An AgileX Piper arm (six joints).
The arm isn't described. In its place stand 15 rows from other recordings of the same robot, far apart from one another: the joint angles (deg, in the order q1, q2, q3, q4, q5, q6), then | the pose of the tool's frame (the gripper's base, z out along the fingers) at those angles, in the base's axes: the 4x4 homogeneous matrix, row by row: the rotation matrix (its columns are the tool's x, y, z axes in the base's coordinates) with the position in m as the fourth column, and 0 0 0 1 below.
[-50.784 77.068 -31.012 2.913 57.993 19.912] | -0.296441 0.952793 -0.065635 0.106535; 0.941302 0.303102 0.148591 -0.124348; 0.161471 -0.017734 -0.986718 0.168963; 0 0 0 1
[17.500 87.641 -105.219 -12.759 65.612 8.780] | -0.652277 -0.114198 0.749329 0.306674; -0.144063 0.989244 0.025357 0.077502; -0.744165 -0.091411 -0.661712 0.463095; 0 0 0 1
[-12.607 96.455 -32.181 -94.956 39.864 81.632] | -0.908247 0.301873 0.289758 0.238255; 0.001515 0.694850 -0.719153 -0.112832; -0.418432 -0.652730 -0.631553 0.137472; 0 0 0 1
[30.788 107.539 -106.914 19.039 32.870 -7.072] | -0.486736 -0.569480 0.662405 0.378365; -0.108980 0.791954 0.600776 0.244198; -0.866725 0.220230 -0.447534 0.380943; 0 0 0 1
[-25.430 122.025 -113.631 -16.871 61.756 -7.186] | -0.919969 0.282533 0.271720 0.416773; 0.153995 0.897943 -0.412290 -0.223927; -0.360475 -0.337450 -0.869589 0.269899; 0 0 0 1
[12.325 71.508 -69.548 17.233 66.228 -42.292] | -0.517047 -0.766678 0.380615 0.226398; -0.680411 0.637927 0.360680 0.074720; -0.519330 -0.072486 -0.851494 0.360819; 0 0 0 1
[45.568 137.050 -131.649 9.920 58.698 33.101] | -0.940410 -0.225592 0.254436 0.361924; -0.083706 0.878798 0.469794 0.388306; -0.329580 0.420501 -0.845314 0.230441; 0 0 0 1
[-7.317 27.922 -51.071 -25.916 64.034 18.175] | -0.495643 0.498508 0.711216 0.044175; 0.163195 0.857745 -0.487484 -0.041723; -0.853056 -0.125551 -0.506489 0.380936; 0 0 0 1
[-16.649 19.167 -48.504 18.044 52.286 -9.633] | -0.271228 0.060508 0.960611 0.030500; 0.110021 0.993430 -0.031511 0.014153; -0.956206 0.097141 -0.276103 0.386648; 0 0 0 1
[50.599 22.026 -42.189 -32.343 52.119 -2.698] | -0.035639 -0.510718 0.859009 0.059322; -0.622989 0.683453 0.380496 0.011680; -0.781419 -0.521592 -0.342529 0.360038; 0 0 0 1
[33.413 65.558 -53.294 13.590 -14.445 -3.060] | 0.009127 -0.510681 0.859722 0.219989; 0.216070 0.840454 0.496942 0.138738; -0.976335 0.181225 0.118014 0.396898; 0 0 0 1
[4.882 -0.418 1.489 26.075 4.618 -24.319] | -0.007432 -0.120144 0.992729 0.056442; 0.028815 0.992318 0.120310 0.008053; -0.999557 0.029500 -0.003912 0.198297; 0 0 0 1
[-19.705 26.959 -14.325 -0.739 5.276 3.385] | -0.194528 0.347628 0.917231 0.099699; 0.118765 0.936562 -0.329766 -0.035822; -0.973680 0.044786 -0.223474 0.253574; 0 0 0 1
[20.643 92.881 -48.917 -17.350 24.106 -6.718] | -0.649143 -0.592003 0.477645 0.288219; -0.652754 0.755932 0.049792 0.096737; -0.390544 -0.279463 -0.877141 0.182685; 0 0 0 1
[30.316 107.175 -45.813 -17.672 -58.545 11.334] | -0.009456 -0.711144 0.702983 0.303505; 0.031462 0.702455 0.711033 0.204766; -0.999460 0.028841 0.015731 0.186242; 0 0 0 1
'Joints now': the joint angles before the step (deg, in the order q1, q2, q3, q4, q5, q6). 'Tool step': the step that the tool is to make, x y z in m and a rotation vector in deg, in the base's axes. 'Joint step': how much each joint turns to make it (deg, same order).
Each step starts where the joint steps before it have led.
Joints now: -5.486, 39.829, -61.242, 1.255, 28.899, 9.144
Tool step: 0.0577, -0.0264, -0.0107, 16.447, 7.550, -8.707
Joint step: -6.852, 11.863, -4.117, 0.022, 2.142, 15.172
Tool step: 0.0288, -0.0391, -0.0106, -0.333, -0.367, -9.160
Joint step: -8.222, 6.522, -0.166, -2.017, -6.807, 1.756
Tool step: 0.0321, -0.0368, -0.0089, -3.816, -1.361, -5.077
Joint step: -4.918, 7.827, -1.579, -3.095, -8.996, 0.126
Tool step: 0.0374, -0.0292, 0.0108, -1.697, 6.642, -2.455
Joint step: -1.340, 10.287, -12.354, -4.020, 7.298, -0.572
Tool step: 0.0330, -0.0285, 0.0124, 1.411, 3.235, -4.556
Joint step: -0.778, 9.884, -13.874, -5.386, 8.065, 5.017
